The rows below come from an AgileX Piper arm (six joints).
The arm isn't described. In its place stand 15 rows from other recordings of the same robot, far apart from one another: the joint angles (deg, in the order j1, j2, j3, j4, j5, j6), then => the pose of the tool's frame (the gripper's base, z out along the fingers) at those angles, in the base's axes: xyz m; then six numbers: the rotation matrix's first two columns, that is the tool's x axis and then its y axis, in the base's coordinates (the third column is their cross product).
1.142, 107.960, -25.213, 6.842, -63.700, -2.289 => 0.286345, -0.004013, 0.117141, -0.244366, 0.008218, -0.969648, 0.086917, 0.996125, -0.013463
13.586, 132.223, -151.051, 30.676, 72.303, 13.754 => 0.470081, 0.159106, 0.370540, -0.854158, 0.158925, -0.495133, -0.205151, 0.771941, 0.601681
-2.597, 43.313, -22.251, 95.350, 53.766, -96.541 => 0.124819, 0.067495, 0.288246, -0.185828, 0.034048, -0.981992, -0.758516, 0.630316, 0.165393
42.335, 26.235, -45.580, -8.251, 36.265, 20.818 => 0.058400, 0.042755, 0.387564, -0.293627, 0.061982, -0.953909, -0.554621, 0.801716, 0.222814
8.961, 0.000, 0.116, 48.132, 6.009, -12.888 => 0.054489, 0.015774, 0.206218, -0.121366, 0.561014, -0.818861, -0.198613, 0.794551, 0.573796
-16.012, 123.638, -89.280, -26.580, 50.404, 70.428 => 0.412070, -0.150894, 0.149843, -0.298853, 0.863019, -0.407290, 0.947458, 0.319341, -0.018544
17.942, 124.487, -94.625, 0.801, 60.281, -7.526 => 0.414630, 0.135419, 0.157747, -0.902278, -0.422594, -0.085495, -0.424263, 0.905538, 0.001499
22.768, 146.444, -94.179, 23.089, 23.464, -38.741 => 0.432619, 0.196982, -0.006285, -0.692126, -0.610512, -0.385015, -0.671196, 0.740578, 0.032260
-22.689, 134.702, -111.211, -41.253, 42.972, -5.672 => 0.463262, -0.238014, 0.172521, -0.948471, -0.204368, -0.242150, 0.003288, 0.757818, -0.652457
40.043, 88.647, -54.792, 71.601, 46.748, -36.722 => 0.194314, 0.245448, 0.256047, -0.878998, -0.304470, -0.366961, -0.471636, 0.441932, 0.763057
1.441, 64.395, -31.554, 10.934, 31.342, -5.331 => 0.191495, 0.013798, 0.219282, -0.857637, 0.048524, -0.511960, -0.015876, 0.992565, 0.120673
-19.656, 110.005, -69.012, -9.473, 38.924, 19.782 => 0.347930, -0.134268, 0.158327, -0.809184, 0.515571, -0.281794, 0.546822, 0.836285, -0.040155
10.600, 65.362, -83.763, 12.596, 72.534, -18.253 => 0.190629, 0.054934, 0.448638, -0.637184, -0.366989, -0.677729, -0.488816, 0.872294, -0.012773
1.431, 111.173, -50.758, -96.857, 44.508, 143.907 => 0.343008, -0.054787, 0.129312, -0.229149, 0.496248, -0.837394, 0.840535, 0.534745, 0.086887
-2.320, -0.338, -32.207, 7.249, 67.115, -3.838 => -0.018018, 0.011317, 0.285791, -0.489483, 0.002376, -0.872010, -0.069587, 0.996701, 0.041776
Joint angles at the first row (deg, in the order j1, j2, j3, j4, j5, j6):
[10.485, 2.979, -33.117, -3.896, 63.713, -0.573]
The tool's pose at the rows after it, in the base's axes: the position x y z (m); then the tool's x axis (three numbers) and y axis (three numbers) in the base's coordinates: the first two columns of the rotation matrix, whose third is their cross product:
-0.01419, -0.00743, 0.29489, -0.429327, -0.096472, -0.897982, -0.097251, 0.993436, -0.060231
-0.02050, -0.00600, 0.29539, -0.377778, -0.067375, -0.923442, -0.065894, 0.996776, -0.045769
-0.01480, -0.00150, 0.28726, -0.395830, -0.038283, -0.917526, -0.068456, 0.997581, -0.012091
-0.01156, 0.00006, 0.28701, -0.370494, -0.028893, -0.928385, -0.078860, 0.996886, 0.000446
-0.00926, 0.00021, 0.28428, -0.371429, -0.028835, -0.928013, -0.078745, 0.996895, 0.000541
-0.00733, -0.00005, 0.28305, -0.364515, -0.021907, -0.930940, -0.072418, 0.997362, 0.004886
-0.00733, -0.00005, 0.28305, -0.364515, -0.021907, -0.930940, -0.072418, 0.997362, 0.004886
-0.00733, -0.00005, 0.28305, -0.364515, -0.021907, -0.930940, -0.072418, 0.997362, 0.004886
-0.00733, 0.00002, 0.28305, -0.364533, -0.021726, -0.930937, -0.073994, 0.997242, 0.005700
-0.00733, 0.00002, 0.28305, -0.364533, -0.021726, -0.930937, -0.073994, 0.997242, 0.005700
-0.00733, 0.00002, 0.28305, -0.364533, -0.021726, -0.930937, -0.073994, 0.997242, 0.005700
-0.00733, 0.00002, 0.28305, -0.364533, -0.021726, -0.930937, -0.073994, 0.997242, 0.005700
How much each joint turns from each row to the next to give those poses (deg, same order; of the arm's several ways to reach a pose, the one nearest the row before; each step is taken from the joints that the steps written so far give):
[-2.751, -2.463, 0.001, 0.058, -0.173, 0.114]
[-2.290, -2.349, 0.113, 0.972, -1.260, 0.002]
[-1.492, 0.057, 2.122, 2.523, -1.204, -0.002]
[0.000, -0.001, 0.800, 0.974, -2.404, -0.058]
[0.002, 0.001, 0.804, -0.001, -0.747, 0.002]
[0.001, -0.002, 0.572, -0.288, -1.029, 0.516]
[0.000, 0.000, 0.000, 0.000, 0.000, 0.000]
[0.000, 0.000, 0.000, 0.000, 0.000, 0.000]
[0.056, 0.002, 0.000, 0.058, -0.002, 0.000]
[0.000, 0.000, 0.000, 0.000, 0.000, 0.000]
[0.000, 0.000, 0.000, 0.000, 0.000, 0.000]
[0.000, 0.000, 0.000, 0.000, 0.000, 0.000]

